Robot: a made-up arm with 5 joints. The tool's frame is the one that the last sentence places.
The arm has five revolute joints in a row. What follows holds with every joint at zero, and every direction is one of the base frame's.
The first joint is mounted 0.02 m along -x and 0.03 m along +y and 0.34 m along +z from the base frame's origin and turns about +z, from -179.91 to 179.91 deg.
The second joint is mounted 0.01 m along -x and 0.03 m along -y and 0.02 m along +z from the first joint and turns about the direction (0, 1, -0.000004), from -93.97 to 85.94 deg.
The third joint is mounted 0.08 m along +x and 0.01 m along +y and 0.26 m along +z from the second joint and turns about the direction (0, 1, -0.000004), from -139.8 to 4.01 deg.
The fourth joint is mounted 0.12 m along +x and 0.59 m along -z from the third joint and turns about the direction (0, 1, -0.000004), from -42.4 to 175.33 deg.
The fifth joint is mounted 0.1 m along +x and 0.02 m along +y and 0.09 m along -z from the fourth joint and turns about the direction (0, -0.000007, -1), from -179.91 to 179.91 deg.
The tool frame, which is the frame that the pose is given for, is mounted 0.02 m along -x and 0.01 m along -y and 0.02 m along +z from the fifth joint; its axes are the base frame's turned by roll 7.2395, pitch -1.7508 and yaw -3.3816 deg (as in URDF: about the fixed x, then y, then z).
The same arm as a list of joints. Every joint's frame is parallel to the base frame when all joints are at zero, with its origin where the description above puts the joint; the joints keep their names.
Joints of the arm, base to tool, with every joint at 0 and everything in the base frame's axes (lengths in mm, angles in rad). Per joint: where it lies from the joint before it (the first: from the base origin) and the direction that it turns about. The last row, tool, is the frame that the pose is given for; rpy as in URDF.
joint 1: origin -20 30 340 axis 0 0 1
joint 2: origin -10 -30 20 axis 0 1 0
joint 3: origin 80 10 260 axis 0 1 0
joint 4: origin 120 0 -590 axis 0 1 0
joint 5: origin 100 20 -90 axis 0 0 -1
tool: origin -20 -10 20 rpy 0.1264 -0.0306 -0.059
Joint limits (rad, base to tool): -3.14..3.14 -1.6401..1.4999 -2.44..0.07 -0.74..3.0601 -3.14..3.14

